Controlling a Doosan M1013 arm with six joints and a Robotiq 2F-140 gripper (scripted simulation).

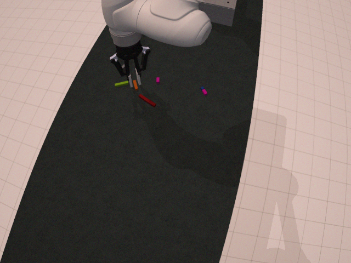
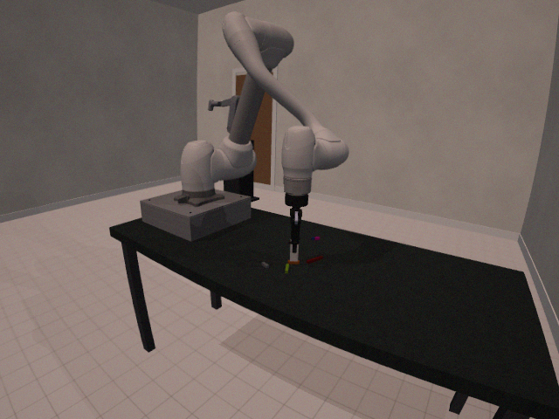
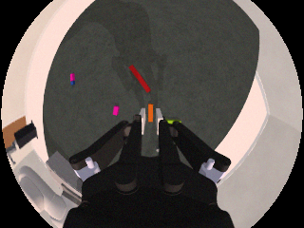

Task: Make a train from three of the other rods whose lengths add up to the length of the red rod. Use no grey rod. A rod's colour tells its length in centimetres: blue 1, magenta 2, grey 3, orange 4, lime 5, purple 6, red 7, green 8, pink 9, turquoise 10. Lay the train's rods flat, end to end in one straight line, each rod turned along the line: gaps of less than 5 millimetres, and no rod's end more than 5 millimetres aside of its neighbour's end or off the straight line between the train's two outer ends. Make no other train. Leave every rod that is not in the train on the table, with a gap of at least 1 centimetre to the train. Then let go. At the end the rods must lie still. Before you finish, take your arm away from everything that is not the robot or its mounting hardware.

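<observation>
The orange rod lies 5 cm below my hand. Round my hand: red rod: 5 cm ahead, 6 cm to the left, 5 cm below; lime rod: 1 cm ahead, 5 cm to the right, 5 cm below; grey rod: 6 cm behind, 8 cm to the right, 5 cm below.
</observation>
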